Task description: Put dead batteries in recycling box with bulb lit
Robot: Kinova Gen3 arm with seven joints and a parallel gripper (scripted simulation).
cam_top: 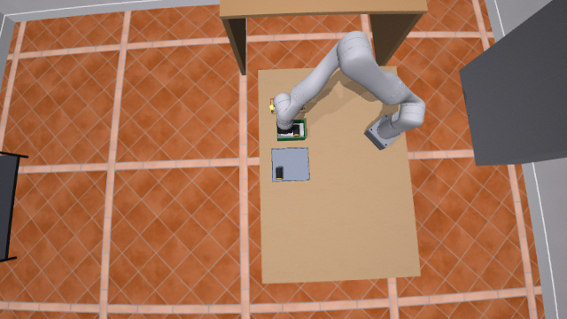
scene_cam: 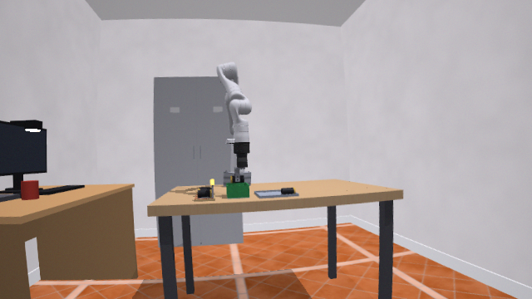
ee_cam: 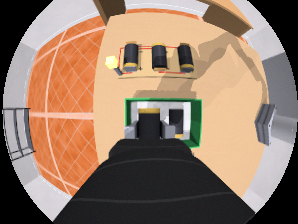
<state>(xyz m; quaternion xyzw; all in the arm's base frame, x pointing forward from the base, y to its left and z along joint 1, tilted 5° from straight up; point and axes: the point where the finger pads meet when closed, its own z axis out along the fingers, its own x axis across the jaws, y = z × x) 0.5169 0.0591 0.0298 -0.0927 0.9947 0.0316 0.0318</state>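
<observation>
Now: the green recycling box 30 mm behind my hand, 10 mm to the right of it and 80 mm below it. The rest, counted from my hand: grey tray: 50 mm behind, 180 mm to the left, 90 mm below.
</observation>
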